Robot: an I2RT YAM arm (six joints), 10 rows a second.
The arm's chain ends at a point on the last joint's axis. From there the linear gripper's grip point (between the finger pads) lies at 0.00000 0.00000 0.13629 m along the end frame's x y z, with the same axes.
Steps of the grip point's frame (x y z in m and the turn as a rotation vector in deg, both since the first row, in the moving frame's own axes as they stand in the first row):
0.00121 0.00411 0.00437 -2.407 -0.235 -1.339
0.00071 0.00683 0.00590 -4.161 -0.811 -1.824
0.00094 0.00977 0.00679 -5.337 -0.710 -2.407
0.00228 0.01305 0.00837 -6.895 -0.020 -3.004
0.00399 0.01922 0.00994 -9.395 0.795 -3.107
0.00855 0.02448 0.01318 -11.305 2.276 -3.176
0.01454 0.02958 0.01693 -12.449 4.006 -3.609
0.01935 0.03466 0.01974 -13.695 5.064 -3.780
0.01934 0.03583 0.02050 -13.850 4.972 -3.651
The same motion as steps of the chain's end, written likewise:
0.00170 -0.00162 0.00449 -2.407 -0.235 -1.339
0.00248 -0.00309 0.00627 -4.161 -0.811 -1.824
0.00236 -0.00294 0.00739 -5.337 -0.710 -2.407
0.00190 -0.00331 0.00936 -6.895 -0.020 -3.004
0.00150 -0.00297 0.01178 -9.395 0.795 -3.107
0.00243 -0.00207 0.01593 -11.305 2.276 -3.176
0.00417 0.00054 0.02046 -12.449 4.006 -3.609
0.00637 0.00285 0.02414 -13.695 5.064 -3.780
0.00661 0.00364 0.02497 -13.850 4.972 -3.651

